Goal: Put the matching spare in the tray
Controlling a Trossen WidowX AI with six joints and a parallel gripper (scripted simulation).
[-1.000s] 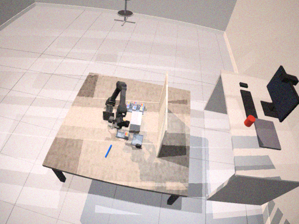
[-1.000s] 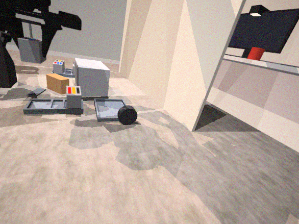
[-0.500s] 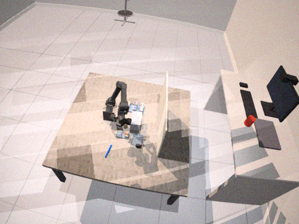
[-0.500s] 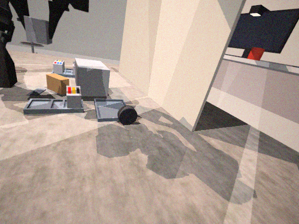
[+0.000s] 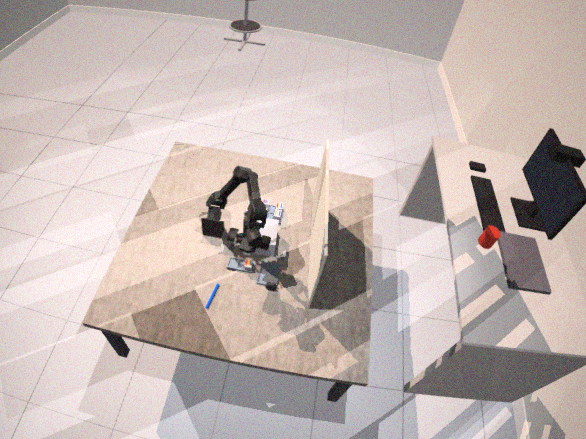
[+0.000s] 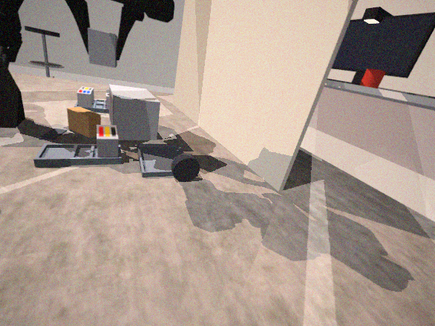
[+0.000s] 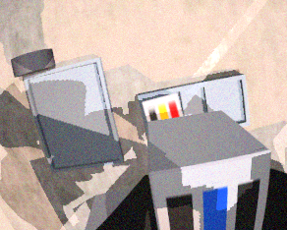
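My gripper tip is now 180 mm above the grey tray, 110 mm short of it and 10 mm to the left of it. Round my gripper tip: grey spare block 20 mm above; slotted grey holder 180 mm below, 30 mm behind, 20 mm to the left; dark cylinder 160 mm below, 120 mm ahead, 90 mm to the right.
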